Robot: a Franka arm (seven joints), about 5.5 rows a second.
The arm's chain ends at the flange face. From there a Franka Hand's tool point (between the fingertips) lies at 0.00 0.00 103.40 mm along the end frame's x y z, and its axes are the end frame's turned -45 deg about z.
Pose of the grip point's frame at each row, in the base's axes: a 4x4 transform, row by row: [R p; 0 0 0 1], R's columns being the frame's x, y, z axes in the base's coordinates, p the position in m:
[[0.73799 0.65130 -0.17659 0.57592], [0.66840 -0.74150 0.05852 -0.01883], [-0.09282 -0.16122 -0.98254 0.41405], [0 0 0 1]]
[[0.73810 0.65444 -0.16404 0.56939], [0.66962 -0.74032 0.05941 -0.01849], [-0.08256 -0.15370 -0.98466 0.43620], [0 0 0 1]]
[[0.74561 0.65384 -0.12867 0.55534], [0.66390 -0.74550 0.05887 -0.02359], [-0.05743 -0.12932 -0.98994 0.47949], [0 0 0 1]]
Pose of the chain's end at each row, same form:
[[0.98238 -0.06130 -0.17659 0.59418], [-0.05169 -0.99695 0.05852 -0.02488], [-0.17963 -0.04837 -0.98254 0.51564], [0 0 0 1]]
[[0.98467 -0.05916 -0.16404 0.58635], [-0.04999 -0.99698 0.05941 -0.02463], [-0.16706 -0.05030 -0.98466 0.53801], [0 0 0 1]]
[[0.98956 -0.06489 -0.12867 0.56864], [-0.05770 -0.99660 0.05887 -0.02968], [-0.13205 -0.05083 -0.98994 0.58185], [0 0 0 1]]

